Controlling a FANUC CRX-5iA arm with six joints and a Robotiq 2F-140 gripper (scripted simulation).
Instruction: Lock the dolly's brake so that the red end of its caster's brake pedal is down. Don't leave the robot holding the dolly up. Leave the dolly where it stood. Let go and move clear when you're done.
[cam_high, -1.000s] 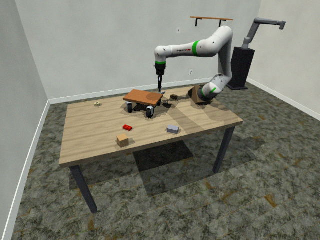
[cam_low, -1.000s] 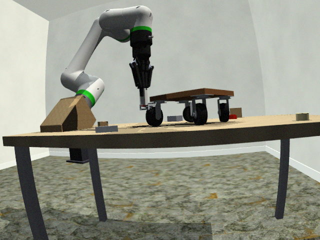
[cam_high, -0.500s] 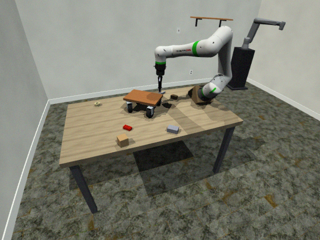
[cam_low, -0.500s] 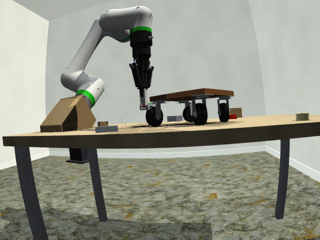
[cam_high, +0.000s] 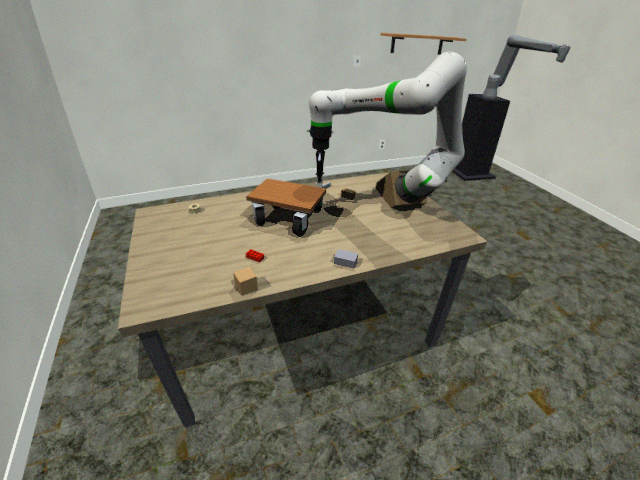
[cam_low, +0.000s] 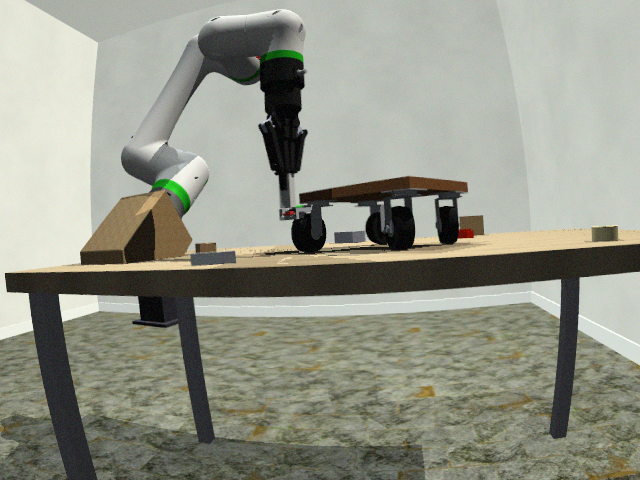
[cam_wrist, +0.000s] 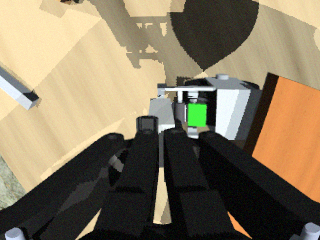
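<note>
Now: hand 4 cm above the brake pedal, 2 cm to the right of it and 1 cm short of it. From my hand the other things lie so: flat grey bar: 17 cm to the right, 11 cm below, 7 cm behind; then grey block: 47 cm to the left, 11 cm below, 1 cm ahead; then small wood block: 17 cm behind, 11 cm below, 5 cm to the right.
</note>
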